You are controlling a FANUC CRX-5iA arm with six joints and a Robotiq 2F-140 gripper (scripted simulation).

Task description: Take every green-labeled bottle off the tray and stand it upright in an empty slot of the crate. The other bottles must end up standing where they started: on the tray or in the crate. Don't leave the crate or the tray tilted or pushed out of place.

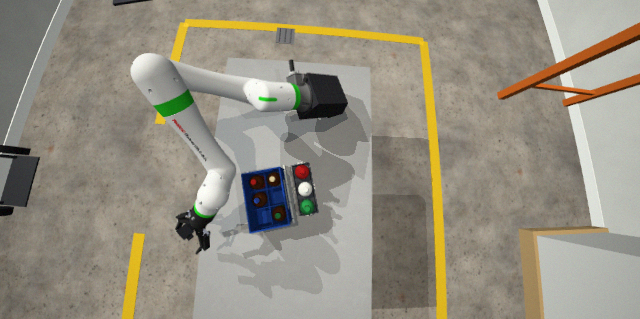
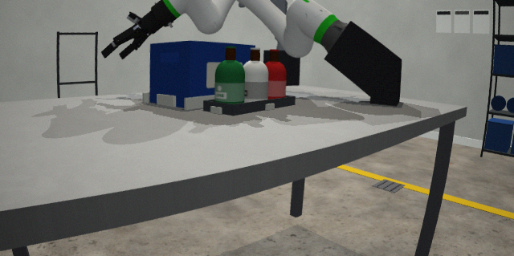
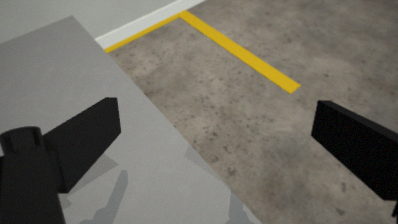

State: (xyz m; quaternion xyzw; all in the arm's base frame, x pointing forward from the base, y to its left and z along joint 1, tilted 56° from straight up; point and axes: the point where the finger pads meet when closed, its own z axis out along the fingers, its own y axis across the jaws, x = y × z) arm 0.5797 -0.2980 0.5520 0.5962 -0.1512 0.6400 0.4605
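The green-labeled bottle is 56 cm to the left of my hand, 7 cm below it and 5 cm behind it. From my hand the other things lie so: blue crate (37 cm to the left, 12 cm behind, 7 cm below); brown bottle (33 cm to the left, 12 cm behind, 6 cm below); white bottle (56 cm to the left, 14 cm behind, 7 cm below).
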